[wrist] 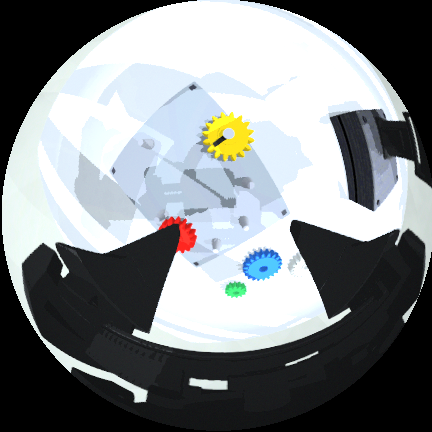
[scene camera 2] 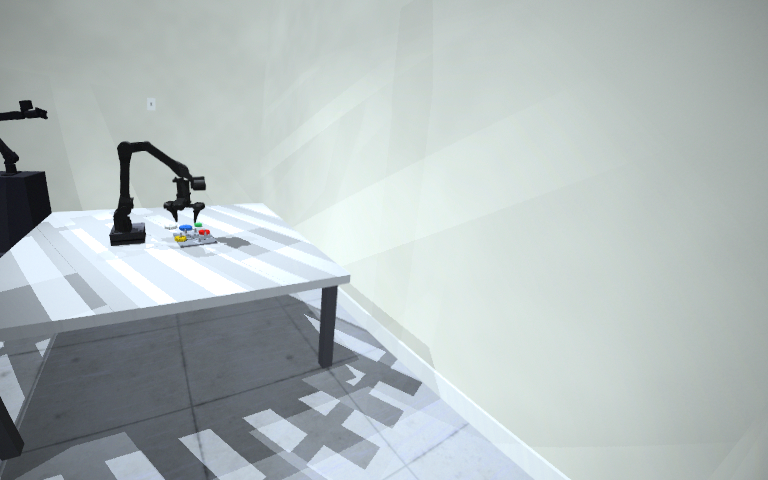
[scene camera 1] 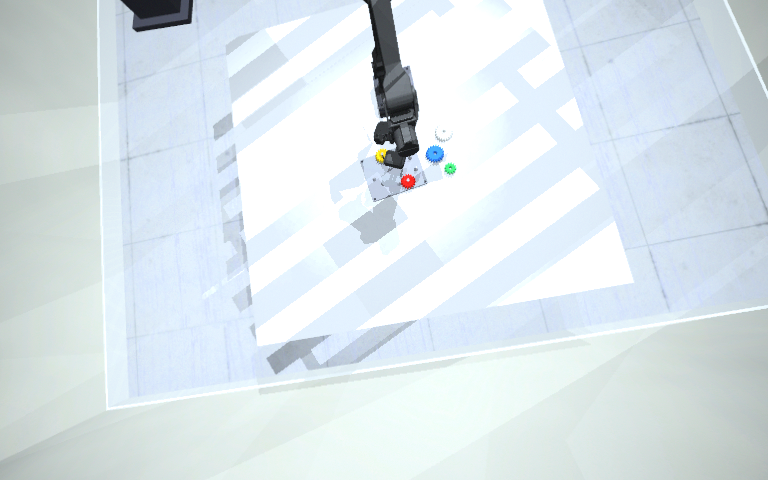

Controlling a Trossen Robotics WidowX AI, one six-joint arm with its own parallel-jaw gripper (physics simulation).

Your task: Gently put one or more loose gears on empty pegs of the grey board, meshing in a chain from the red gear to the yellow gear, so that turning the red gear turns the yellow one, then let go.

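Places are measured from the arm's base along level axes (x back, y right, z up), in millimetres.
Pixels of known places: gripper, fingertip midpoint: (wrist: 236,227) (scene camera 2: 185,222); arm's base, link origin: (scene camera 2: 123,230).
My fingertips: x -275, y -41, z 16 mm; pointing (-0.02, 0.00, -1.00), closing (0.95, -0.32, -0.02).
Observation:
Ahead of a thing's pixels: the offset from my fingertips to its top centre. Level surfaces: height alone.
The grey board @[dy +38, dx -35, dz -41 mm] (scene camera 1: 368,169) (wrist: 135,130) lies on the table, with several bare pegs. The yellow gear @[dy +73, dx +21, dz -46 mm] (scene camera 1: 381,155) (scene camera 2: 180,238) (wrist: 235,142) and the red gear @[dy -17, dx -85, dz -47 mm] (scene camera 1: 407,181) (scene camera 2: 204,232) (wrist: 187,237) sit on its pegs, apart. A blue gear @[dy -120, dx +14, dz -55 mm] (scene camera 1: 434,153) (scene camera 2: 185,227) (wrist: 262,265), a smaller green gear @[dy -170, dx -47, dz -55 mm] (scene camera 1: 450,168) (scene camera 2: 198,224) (wrist: 235,289) and a white gear @[dy -157, dx +94, dz -55 mm] (scene camera 1: 443,133) (scene camera 2: 170,226) (wrist: 297,265) lie loose beside the board. My gripper (scene camera 2: 185,220) (wrist: 236,227) is open and empty above the board. The arm hides part of the board in scene camera 1; a finger partly covers the white gear in the wrist view.
My arm's base (scene camera 2: 127,234) (wrist: 370,160) stands on the white table @[dz -72 mm] (scene camera 1: 305,226) (scene camera 2: 243,277), on the yellow gear's side of the board. Another dark arm stands on a black pedestal (scene camera 2: 25,203) beyond the table in scene camera 2.

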